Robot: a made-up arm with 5 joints.
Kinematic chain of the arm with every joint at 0, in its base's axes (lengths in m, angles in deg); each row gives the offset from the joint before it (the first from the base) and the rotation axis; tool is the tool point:
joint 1: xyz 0 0 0.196 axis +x
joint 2: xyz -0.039 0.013 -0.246 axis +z
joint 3: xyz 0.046 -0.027 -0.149 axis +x
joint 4: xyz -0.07 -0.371 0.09 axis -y
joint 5: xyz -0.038 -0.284 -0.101 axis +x
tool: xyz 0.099 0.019 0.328
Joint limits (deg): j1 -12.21..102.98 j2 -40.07..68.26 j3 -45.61..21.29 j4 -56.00..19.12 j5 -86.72..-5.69
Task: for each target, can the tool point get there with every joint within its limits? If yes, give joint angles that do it. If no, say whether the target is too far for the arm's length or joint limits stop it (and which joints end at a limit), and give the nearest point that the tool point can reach.
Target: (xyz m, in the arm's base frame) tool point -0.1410 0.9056 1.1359
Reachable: no: joint limits stop it (at a limit: joint 1, joint 2, joint 3, joint 5) | nearest point 0.2834 0.5206 0.2474 | short by 1.057 m
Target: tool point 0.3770 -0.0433 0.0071
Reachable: yes | joints 49.86 58.62 -7.83 -7.65 -32.57
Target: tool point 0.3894 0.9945 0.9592
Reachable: no: joint limits stop it (at a limit: joint 1, joint 2, joint 3, joint 5) | nearest point 0.2901 0.5111 0.2539 | short by 0.861 m
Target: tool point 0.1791 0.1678 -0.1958
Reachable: yes | joints 82.20 18.65 -2.15 -29.40 -45.55
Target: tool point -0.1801 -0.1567 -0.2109
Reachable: yes | joints 38.29 -25.41 0.07 -1.41 -52.27
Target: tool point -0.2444 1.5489 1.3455
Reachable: no: too far | nearest point -0.2998 0.5611 0.1292 | short by 1.568 m
